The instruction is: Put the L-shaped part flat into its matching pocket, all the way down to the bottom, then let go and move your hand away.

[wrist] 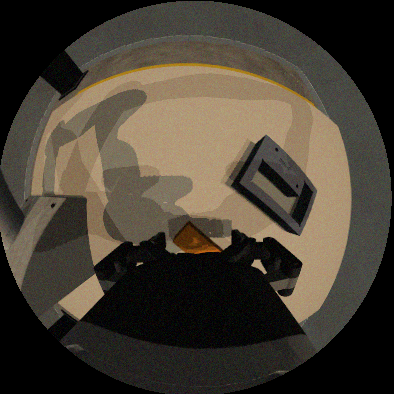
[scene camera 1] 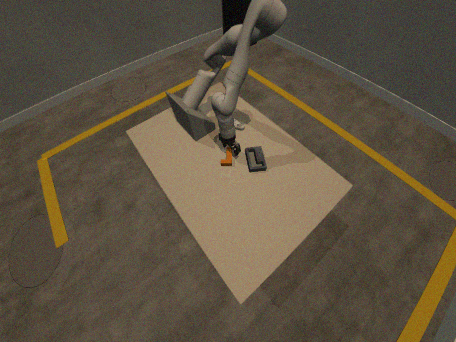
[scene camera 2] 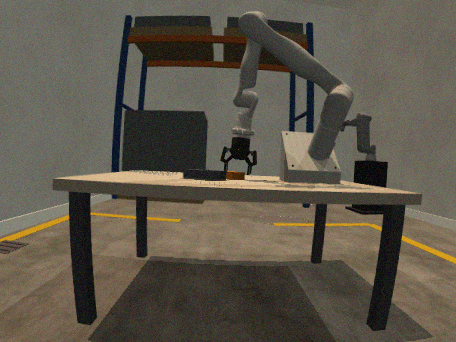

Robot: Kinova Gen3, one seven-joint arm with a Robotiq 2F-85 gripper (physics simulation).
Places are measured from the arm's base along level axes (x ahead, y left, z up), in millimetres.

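Pixels of known places: gripper, between the fingertips: (wrist: 197,238) (scene camera 1: 230,150) (scene camera 2: 237,174); arm's base, origin of its link: (scene camera 1: 189,105) (scene camera 2: 317,152).
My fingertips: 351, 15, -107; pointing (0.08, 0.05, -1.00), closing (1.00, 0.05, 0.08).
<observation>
Ahead of a thing's pixels: the offset from my fingertips to its middle, as dx, dy, dz.
The orange L-shaped part {+9, -39, -8} (scene camera 1: 226,162) (scene camera 2: 236,175) (wrist: 188,234) lies flat on the table, apart from the pocket block. In the wrist view its lower portion is hidden by the gripper body. The dark grey block with the L-shaped pocket {+131, +68, -4} (scene camera 1: 257,169) (scene camera 2: 205,174) (wrist: 287,165) lies beside it, to the right in the wrist view, and its pocket is empty. My gripper (scene camera 1: 230,148) (scene camera 2: 237,171) (wrist: 197,238) is open, pointing down, low over the long arm of the part. The fingers stand wide, with nothing held; whether the tips reach down beside the part cannot be told.
The pale table top (scene camera 1: 240,225) (scene camera 2: 150,188) (wrist: 190,125) carries the grey slanted arm base (scene camera 1: 192,122) (scene camera 2: 310,175) (wrist: 55,235) beside the work area. A small white object (scene camera 1: 239,125) lies behind the gripper. A tall rack (scene camera 2: 119,100) stands beyond the table.
</observation>
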